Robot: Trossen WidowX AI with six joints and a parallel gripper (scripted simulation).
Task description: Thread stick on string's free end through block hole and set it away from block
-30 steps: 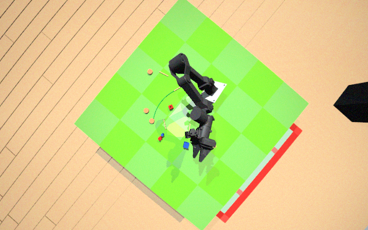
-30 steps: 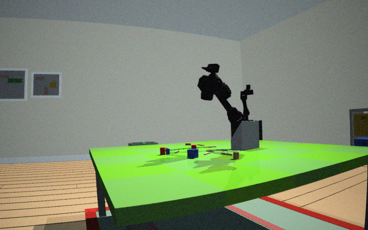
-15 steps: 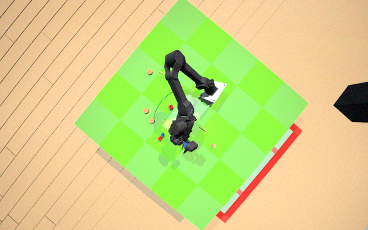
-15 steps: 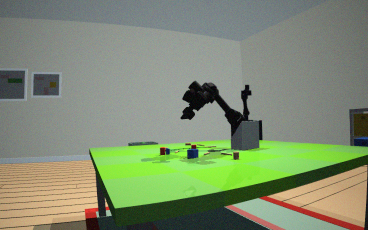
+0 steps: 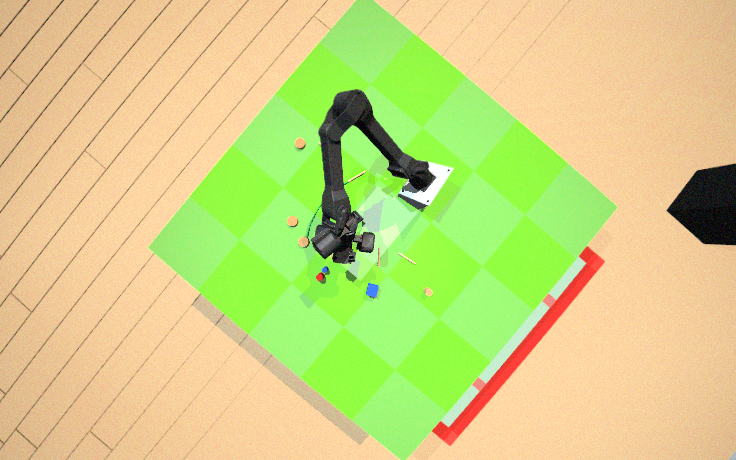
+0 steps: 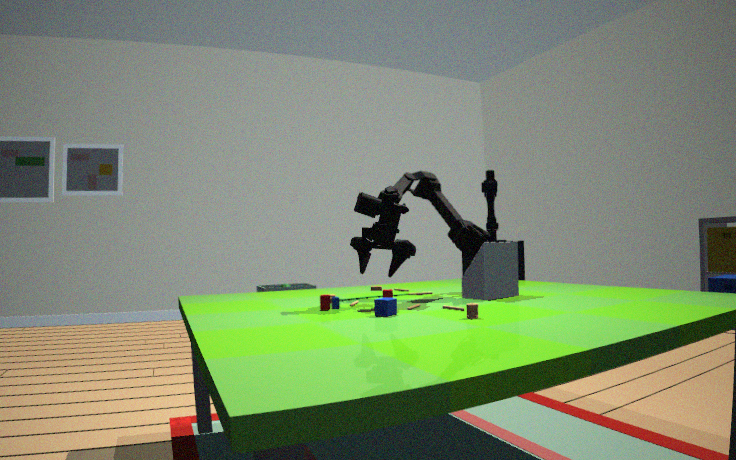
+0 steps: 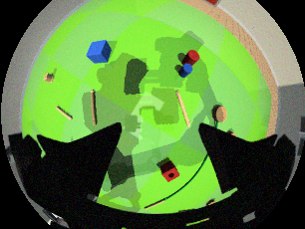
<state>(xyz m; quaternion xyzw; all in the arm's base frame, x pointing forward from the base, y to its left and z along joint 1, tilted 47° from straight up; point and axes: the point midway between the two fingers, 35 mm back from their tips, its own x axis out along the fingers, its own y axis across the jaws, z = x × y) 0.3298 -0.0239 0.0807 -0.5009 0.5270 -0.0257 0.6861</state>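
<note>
The red block is 8 cm behind my gripper tip, 8 cm to the right of it and 7 cm below it. Round my gripper tip: red cylinder (15 cm ahead, 6 cm below); then blue cube (6 cm ahead, 18 cm to the left, 6 cm below); then round wooden button (9 cm ahead, 13 cm to the right, 8 cm below).
</note>
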